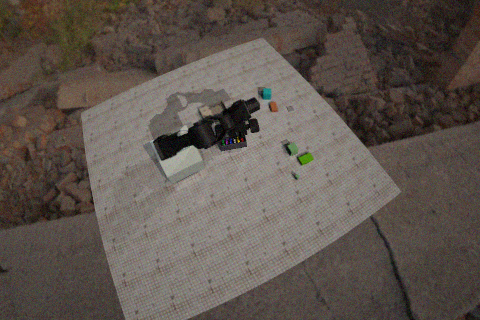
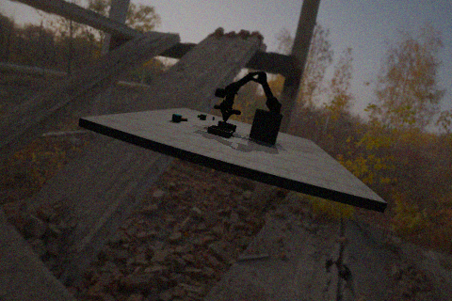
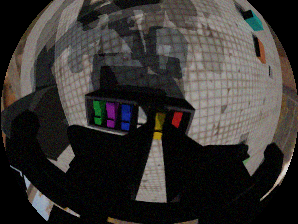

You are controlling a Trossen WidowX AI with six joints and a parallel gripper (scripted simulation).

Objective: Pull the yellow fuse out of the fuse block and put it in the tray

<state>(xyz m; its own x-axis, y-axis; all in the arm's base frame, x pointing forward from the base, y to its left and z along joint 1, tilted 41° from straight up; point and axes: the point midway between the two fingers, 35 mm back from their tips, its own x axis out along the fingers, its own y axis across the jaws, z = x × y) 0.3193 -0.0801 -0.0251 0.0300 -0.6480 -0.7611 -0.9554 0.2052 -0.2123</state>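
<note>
My gripper tip is 3 cm past the tan tray, 22 cm to the right of it and 4 cm above it. Also, from my gripper tip: orange block: 26 cm ahead, 11 cm to the left, 4 cm below; then teal block: 27 cm ahead, 20 cm to the left, 2 cm below; then yellow fuse: 1 cm below.
</note>
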